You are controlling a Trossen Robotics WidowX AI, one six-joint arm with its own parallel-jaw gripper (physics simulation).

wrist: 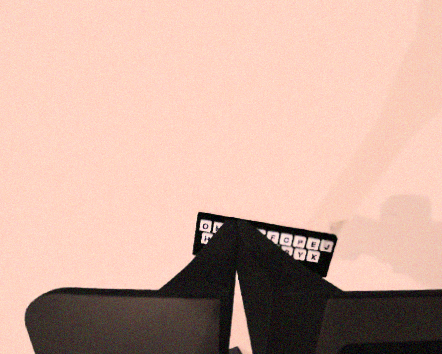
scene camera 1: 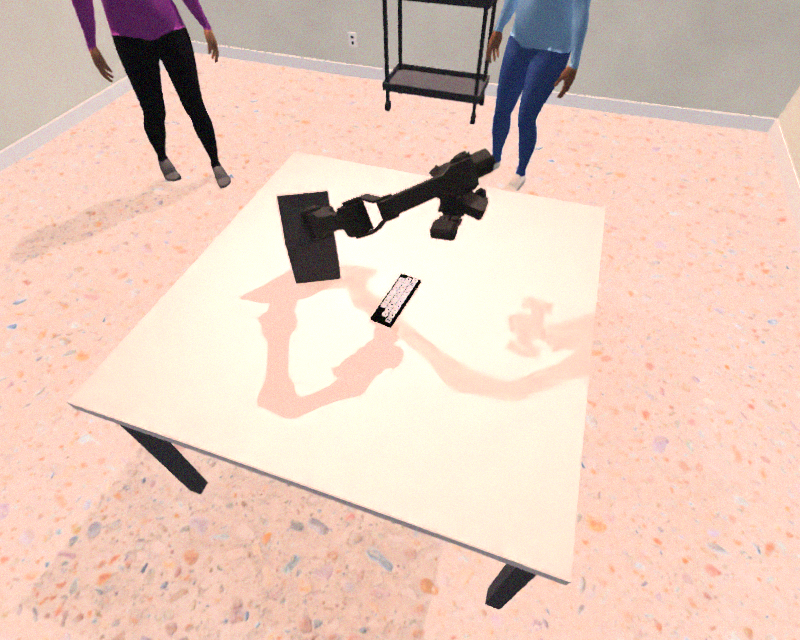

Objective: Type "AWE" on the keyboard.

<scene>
My gripper shows in the wrist view [235, 229] and in scene camera 1 [452, 235].
</scene>
